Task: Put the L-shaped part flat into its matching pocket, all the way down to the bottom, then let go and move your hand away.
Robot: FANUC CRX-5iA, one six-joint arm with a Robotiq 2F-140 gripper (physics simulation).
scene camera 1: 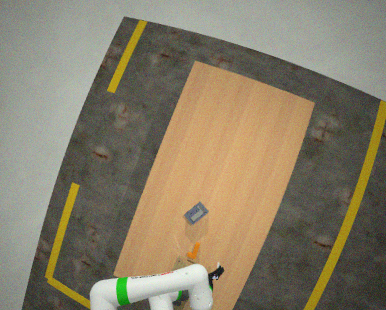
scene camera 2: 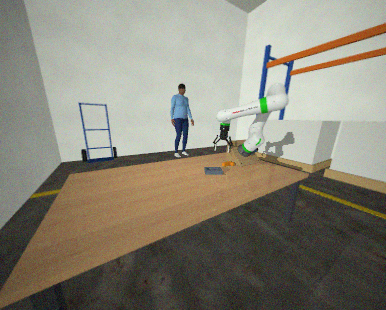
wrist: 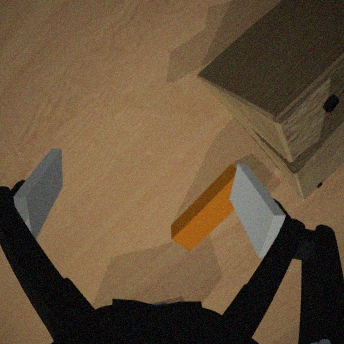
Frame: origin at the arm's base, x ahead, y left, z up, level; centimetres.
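Seen in the pictures: gripper, fingertip midpoint: (scene camera 1: 208,266) (scene camera 2: 221,151) (wrist: 148,174); arm's base, origin of the base link: (scene camera 2: 243,150).
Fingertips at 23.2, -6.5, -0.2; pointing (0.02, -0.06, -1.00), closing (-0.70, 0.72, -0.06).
Note:
Offsets run from my fingertips to a thing's top centre, as dx, dy, dz. Level surfaces: height alone.
The orange L-shaped part @(+0.1, +12.6, -8.6) (scene camera 1: 195,251) (scene camera 2: 228,164) (wrist: 207,220) lies flat on the table between the pocket block and the robot's base. In the wrist view one arm of it shows beside the right finger pad, which hides its other end. The small blue-grey block with pockets @(+24.1, +23.4, -8.0) (scene camera 1: 189,217) (scene camera 2: 214,171) lies on the table a short way from the part; its pocket shapes are too small to tell apart. My gripper (scene camera 1: 217,273) (scene camera 2: 223,145) (wrist: 148,174) is wide open and empty, above the table, with the part below and near its right finger.
The wooden table @(dz -11.7) (scene camera 1: 240,150) (scene camera 2: 125,200) carries these things. A wooden box-like pedestal (wrist: 240,65) stands beside the part under the robot's base. A person (scene camera 2: 181,115), a blue hand truck (scene camera 2: 96,130) and an orange and blue rack (scene camera 2: 264,72) stand beyond the table.

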